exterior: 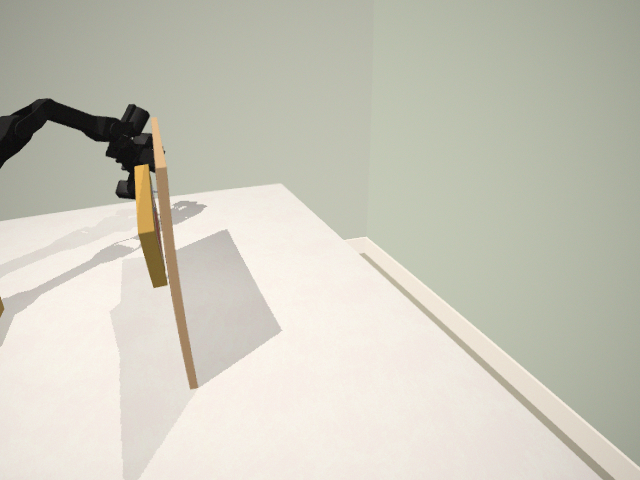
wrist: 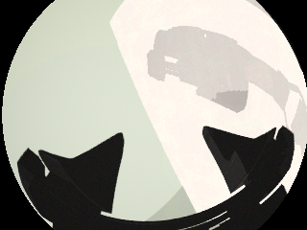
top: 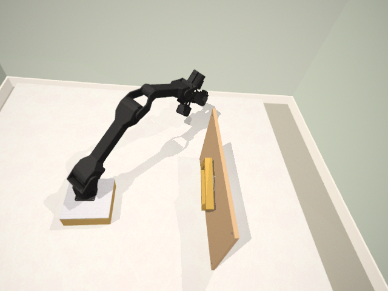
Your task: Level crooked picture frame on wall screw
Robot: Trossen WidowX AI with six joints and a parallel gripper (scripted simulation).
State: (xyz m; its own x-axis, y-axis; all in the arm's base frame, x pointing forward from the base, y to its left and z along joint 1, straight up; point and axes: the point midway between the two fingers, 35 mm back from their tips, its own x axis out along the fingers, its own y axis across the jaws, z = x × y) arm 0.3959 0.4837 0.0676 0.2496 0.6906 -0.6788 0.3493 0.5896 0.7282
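My gripper tip is 53 cm to the left of the yellow picture frame, 6 cm below it and 2 cm short of it. The rest, counted from my gripper tip: wall board 53 cm to the right, 5 cm above, 3 cm ahead.
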